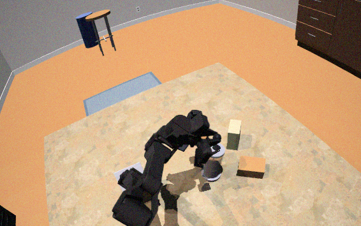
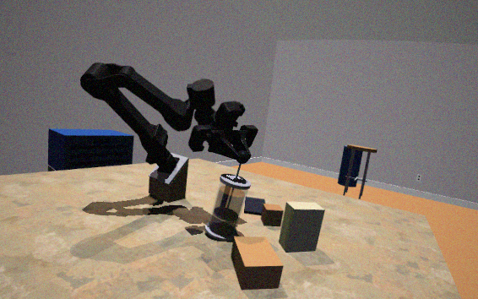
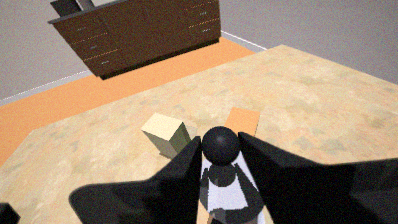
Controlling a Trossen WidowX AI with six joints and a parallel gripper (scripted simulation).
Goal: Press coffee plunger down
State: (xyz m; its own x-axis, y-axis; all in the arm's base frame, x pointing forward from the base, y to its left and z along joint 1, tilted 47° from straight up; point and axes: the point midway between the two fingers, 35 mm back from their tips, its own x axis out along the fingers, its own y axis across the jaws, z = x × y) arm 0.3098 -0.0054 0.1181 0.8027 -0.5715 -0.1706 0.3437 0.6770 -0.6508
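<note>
The coffee press is 10 cm below my gripper tip, 3 cm behind it and 1 cm to the left of it. Also, from my gripper tip: small brown box 18 cm below, 16 cm to the left, 3 cm ahead.
</note>
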